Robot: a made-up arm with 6 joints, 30 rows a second.
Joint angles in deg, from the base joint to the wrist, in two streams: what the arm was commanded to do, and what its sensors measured. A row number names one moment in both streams.
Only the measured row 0 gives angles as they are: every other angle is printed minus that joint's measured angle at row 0.
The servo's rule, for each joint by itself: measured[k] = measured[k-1] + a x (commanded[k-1-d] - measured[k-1]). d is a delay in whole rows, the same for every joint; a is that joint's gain. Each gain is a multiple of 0.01, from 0.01 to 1. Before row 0 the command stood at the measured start. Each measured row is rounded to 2 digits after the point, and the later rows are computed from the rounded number. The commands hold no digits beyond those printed.
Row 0, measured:
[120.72, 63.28, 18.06, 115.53, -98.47, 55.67]
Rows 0 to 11, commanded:
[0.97, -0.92, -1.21, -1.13, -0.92, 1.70]
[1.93, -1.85, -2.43, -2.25, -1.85, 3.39]
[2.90, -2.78, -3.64, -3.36, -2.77, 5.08]
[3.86, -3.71, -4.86, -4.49, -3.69, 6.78]
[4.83, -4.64, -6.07, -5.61, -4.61, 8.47]
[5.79, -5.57, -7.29, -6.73, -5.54, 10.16]
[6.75, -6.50, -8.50, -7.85, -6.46, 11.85]
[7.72, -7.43, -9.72, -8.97, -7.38, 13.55]
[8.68, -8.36, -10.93, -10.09, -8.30, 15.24]
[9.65, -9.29, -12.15, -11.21, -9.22, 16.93]
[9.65, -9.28, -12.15, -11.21, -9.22, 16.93]
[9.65, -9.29, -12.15, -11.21, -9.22, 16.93]
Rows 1 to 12, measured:
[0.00, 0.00, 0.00, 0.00, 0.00, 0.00]
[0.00, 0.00, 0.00, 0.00, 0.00, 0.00]
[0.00, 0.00, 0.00, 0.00, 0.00, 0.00]
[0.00, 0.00, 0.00, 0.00, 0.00, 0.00]
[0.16, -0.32, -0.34, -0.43, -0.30, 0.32]
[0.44, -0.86, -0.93, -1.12, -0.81, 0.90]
[0.83, -1.53, -1.69, -1.97, -1.46, 1.69]
[1.31, -2.29, -2.58, -2.93, -2.20, 2.66]
[1.87, -3.11, -3.56, -3.95, -3.00, 3.76]
[2.50, -3.97, -4.60, -5.01, -3.84, 4.98]
[3.18, -4.86, -5.69, -6.09, -4.70, 6.29]
[3.91, -5.76, -6.82, -7.18, -5.58, 7.67]
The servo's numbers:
d 4
a 0.16 0.35 0.28 0.38 0.33 0.19

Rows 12 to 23, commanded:
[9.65, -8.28, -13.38, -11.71, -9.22, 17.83]
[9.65, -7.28, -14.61, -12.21, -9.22, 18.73]
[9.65, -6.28, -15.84, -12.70, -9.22, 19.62]
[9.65, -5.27, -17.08, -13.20, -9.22, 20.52]
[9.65, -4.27, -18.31, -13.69, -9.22, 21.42]
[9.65, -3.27, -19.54, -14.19, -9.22, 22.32]
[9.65, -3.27, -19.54, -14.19, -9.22, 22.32]
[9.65, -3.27, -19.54, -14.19, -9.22, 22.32]
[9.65, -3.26, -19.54, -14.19, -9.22, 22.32]
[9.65, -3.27, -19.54, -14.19, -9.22, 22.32]
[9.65, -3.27, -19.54, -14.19, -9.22, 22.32]
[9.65, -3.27, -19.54, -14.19, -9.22, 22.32]
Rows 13 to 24, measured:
[4.67, -6.67, -7.97, -8.29, -6.48, 9.11]
[5.47, -7.59, -9.14, -9.40, -7.38, 10.60]
[6.14, -8.18, -9.98, -10.09, -7.99, 11.80]
[6.70, -8.57, -10.59, -10.52, -8.40, 12.77]
[7.17, -8.47, -11.37, -10.97, -8.67, 13.73]
[7.57, -8.05, -12.28, -11.44, -8.85, 14.68]
[7.90, -7.43, -13.28, -11.92, -8.97, 15.62]
[8.18, -6.67, -14.34, -12.41, -9.05, 16.55]
[8.42, -5.83, -15.45, -12.90, -9.11, 17.48]
[8.62, -4.93, -16.60, -13.39, -9.15, 18.40]
[8.78, -4.35, -17.42, -13.69, -9.17, 19.14]
[8.92, -3.97, -18.01, -13.88, -9.19, 19.74]

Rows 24 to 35, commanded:
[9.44, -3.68, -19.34, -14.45, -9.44, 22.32]
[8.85, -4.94, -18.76, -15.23, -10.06, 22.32]
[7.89, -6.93, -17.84, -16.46, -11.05, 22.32]
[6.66, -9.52, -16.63, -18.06, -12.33, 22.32]
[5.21, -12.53, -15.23, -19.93, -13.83, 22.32]
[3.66, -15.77, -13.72, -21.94, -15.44, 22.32]
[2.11, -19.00, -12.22, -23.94, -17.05, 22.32]
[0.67, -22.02, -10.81, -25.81, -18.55, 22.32]
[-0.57, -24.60, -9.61, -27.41, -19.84, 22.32]
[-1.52, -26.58, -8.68, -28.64, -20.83, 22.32]
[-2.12, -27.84, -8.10, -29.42, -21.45, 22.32]
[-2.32, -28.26, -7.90, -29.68, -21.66, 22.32]
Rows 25 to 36, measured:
[9.04, -3.72, -18.44, -14.00, -9.20, 20.23]
[9.14, -3.56, -18.75, -14.07, -9.21, 20.63]
[9.22, -3.46, -18.97, -14.12, -9.21, 20.95]
[9.29, -3.39, -19.13, -14.15, -9.21, 21.21]
[9.31, -3.49, -19.19, -14.26, -9.29, 21.42]
[9.24, -4.00, -19.07, -14.63, -9.54, 21.59]
[9.02, -5.03, -18.73, -15.33, -10.04, 21.73]
[8.64, -6.60, -18.14, -16.37, -10.80, 21.84]
[8.09, -8.68, -17.33, -17.72, -11.80, 21.93]
[7.38, -11.16, -16.32, -19.32, -13.00, 22.00]
[6.54, -13.90, -15.17, -21.08, -14.34, 22.06]
[5.60, -16.74, -13.95, -22.88, -15.73, 22.11]

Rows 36 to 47, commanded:
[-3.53, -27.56, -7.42, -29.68, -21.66, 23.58]
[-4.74, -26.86, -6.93, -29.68, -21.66, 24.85]
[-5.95, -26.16, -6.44, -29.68, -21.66, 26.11]
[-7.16, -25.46, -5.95, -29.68, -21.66, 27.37]
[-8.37, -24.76, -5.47, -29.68, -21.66, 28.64]
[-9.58, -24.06, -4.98, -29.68, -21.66, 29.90]
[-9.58, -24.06, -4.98, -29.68, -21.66, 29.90]
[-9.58, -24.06, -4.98, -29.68, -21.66, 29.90]
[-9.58, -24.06, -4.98, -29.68, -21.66, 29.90]
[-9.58, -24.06, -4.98, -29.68, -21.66, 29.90]
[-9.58, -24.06, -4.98, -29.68, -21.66, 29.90]
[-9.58, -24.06, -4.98, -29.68, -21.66, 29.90]
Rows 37 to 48, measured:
[4.61, -19.49, -12.73, -24.60, -17.09, 22.15]
[3.63, -21.97, -11.60, -26.14, -18.32, 22.18]
[2.71, -24.02, -10.62, -27.39, -19.35, 22.21]
[1.91, -25.50, -9.86, -28.26, -20.11, 22.23]
[1.04, -26.22, -9.18, -28.80, -20.62, 22.49]
[0.12, -26.44, -8.55, -29.13, -20.96, 22.94]
[-0.85, -26.34, -7.96, -29.34, -21.19, 23.54]
[-1.86, -26.03, -7.40, -29.47, -21.35, 24.27]
[-2.90, -25.59, -6.86, -29.55, -21.45, 25.10]
[-3.97, -25.05, -6.33, -29.60, -21.52, 26.01]
[-4.87, -24.70, -5.95, -29.63, -21.57, 26.75]
[-5.62, -24.48, -5.68, -29.65, -21.60, 27.35]

